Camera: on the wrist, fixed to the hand. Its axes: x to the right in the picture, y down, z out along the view.
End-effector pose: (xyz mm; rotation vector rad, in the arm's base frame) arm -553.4 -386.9 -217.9 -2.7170 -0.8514 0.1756
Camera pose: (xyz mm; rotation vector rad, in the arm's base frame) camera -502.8 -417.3 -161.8 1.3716 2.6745 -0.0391
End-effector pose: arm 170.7 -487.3 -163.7 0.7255 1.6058 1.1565
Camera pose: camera 94.4 -479.3 -136.5 -0.6039 1.0879 0.1298
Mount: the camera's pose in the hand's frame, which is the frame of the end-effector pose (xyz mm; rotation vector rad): 22.3 33.9 -70.6 -0.4029 -0.2967 -1.5616
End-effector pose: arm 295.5 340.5 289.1 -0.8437 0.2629 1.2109
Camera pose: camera 290.7 310.9 213.4 -0.8562 -0.8087 -0.1315
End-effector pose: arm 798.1 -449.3 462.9 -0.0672 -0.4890 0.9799
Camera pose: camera 812.0 -400.7 399.1 0.1011 -0.7892 -0.6563
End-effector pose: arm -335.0 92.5 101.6 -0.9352 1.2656 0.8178
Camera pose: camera -391.4 42.0 71.6 -1.6393 -0.1234 -0.0959
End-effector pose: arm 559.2 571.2 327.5 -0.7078 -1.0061 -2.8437
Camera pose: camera 517.0 504.1 308.7 0.1223 0.4853 1.4861
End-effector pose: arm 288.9 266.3 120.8 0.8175 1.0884 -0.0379
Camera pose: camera 259.4 341.1 107.7 -0.5319 1.1501 -1.1633
